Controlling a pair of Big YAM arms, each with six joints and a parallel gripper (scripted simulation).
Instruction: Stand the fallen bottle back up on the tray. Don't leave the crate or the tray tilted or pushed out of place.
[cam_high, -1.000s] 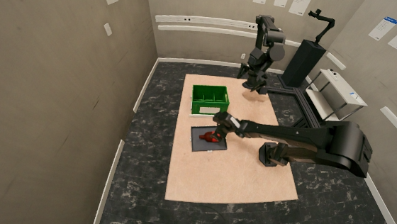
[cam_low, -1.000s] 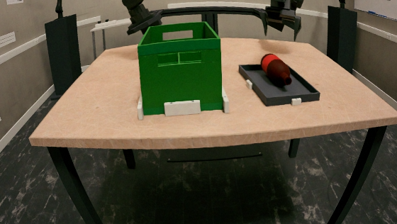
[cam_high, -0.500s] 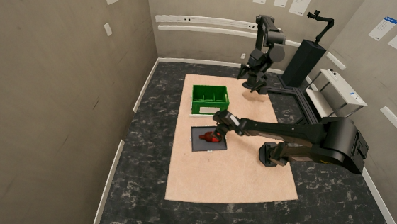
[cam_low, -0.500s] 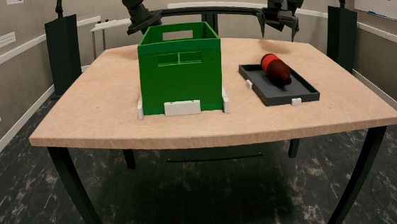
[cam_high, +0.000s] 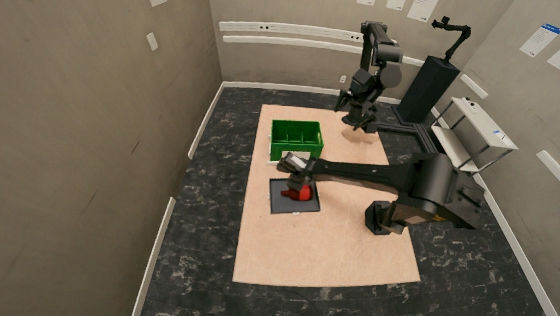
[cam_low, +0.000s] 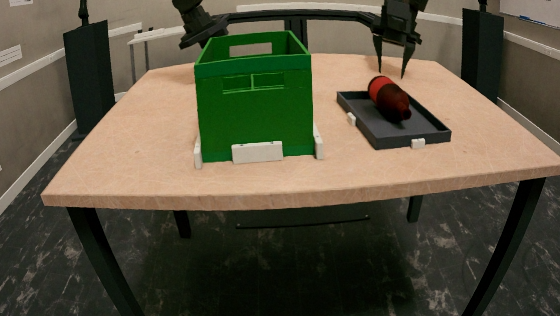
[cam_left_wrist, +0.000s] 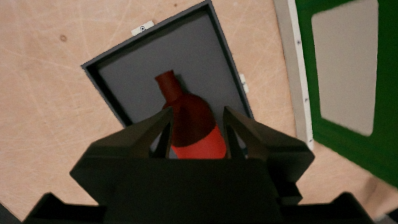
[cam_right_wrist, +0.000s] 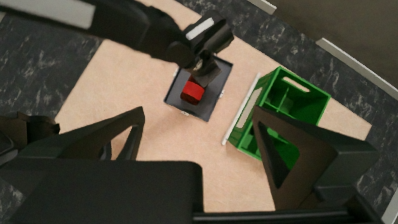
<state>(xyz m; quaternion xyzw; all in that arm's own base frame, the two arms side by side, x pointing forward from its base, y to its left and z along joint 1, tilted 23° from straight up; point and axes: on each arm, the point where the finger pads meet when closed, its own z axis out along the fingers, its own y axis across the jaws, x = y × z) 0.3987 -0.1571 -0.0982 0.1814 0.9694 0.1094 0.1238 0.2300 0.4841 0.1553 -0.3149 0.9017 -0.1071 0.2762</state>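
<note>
Now: left hand 8 cm above the red bottle, 3 cm past it and 2 cm to the right of it. Round my left hand: green crate (27 cm to the right, 3 cm below, 3 cm behind); dark grey tray (10 cm below, 3 cm behind, 2 cm to the left).
</note>
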